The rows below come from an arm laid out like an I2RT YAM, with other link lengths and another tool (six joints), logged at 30 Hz.
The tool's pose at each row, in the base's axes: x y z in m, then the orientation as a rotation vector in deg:
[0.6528, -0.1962, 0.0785, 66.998, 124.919, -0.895]
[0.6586, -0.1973, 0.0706, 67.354, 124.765, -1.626]
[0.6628, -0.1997, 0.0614, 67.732, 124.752, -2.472]
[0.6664, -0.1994, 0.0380, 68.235, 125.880, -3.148]
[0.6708, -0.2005, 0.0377, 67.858, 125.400, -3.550]
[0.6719, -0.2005, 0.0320, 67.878, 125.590, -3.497]
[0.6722, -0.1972, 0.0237, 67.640, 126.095, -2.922]
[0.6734, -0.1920, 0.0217, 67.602, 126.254, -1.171]
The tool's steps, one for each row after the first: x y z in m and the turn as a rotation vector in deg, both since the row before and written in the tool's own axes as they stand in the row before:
[0.0013, 0.0014, 0.0097, 0.569, -0.260, 0.096]
[0.0017, -0.0008, 0.0102, 0.696, -0.171, 0.031]
[0.0119, -0.0033, 0.0202, 0.984, 0.877, -0.253]
[-0.0024, 0.0027, 0.0028, -0.042, -0.655, -0.161]
[0.0027, -0.0006, 0.0051, 0.031, 0.181, -0.043]
[0.0069, 0.0001, 0.0057, -0.316, 0.527, -0.190]
[0.0044, 0.0035, 0.0006, -1.088, 0.699, 0.341]

